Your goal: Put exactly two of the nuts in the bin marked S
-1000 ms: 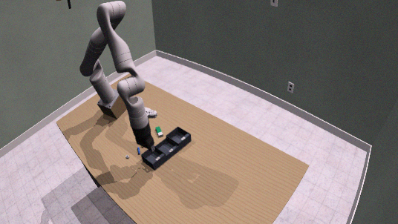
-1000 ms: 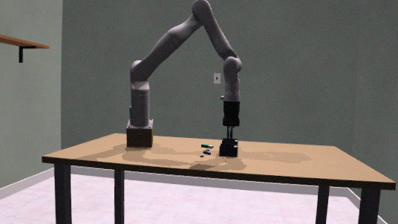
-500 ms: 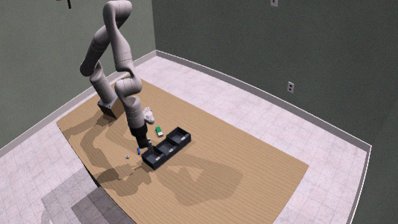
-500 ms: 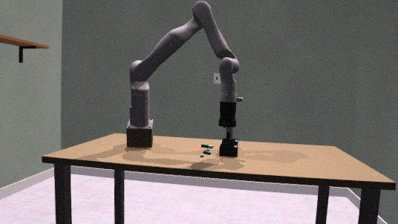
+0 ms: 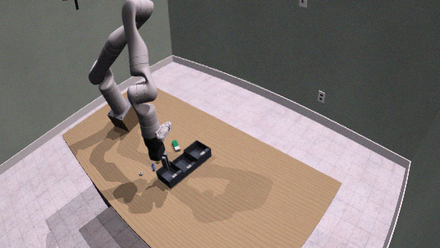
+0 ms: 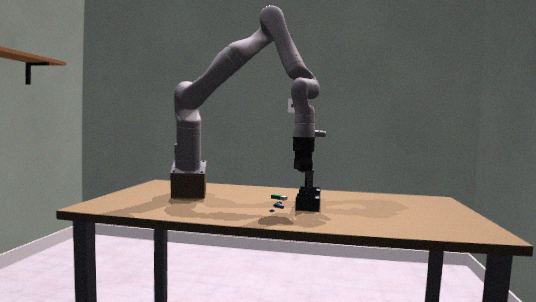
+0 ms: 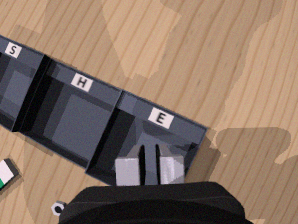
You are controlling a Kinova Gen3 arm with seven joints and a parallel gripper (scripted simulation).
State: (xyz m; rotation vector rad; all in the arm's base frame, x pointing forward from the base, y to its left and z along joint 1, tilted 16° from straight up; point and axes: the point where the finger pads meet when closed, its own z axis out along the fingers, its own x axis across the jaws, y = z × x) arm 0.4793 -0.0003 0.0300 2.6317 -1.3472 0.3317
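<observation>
Now: hand 10 mm past the bin, 90 mm to the right of it and 70 mm above it. Also, from my hand: blue rod: 100 mm behind, 20 mm to the right, 90 mm below; then brass-coloured nut: 120 mm behind, 10 mm to the left, 90 mm below.
</observation>
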